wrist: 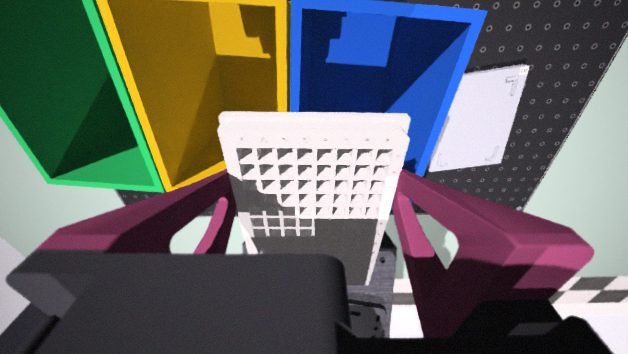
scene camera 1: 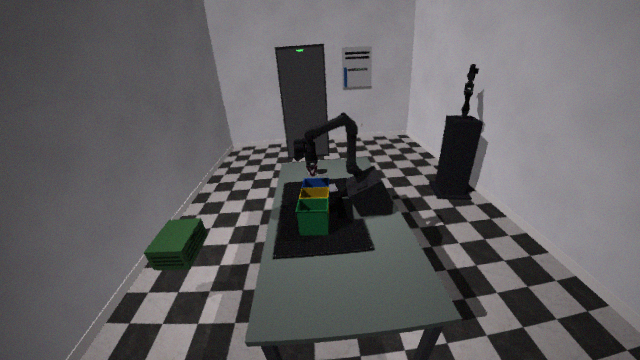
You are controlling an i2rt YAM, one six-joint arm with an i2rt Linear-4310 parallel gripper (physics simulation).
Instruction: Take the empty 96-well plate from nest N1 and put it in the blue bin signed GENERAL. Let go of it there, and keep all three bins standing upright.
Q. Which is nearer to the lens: the green bin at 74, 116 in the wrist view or the yellow bin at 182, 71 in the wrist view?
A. The yellow bin.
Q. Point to a green bin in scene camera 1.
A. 312, 214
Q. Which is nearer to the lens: the white 96-well plate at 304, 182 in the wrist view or the blue bin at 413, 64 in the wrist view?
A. The white 96-well plate.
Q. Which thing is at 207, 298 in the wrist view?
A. The gripper.
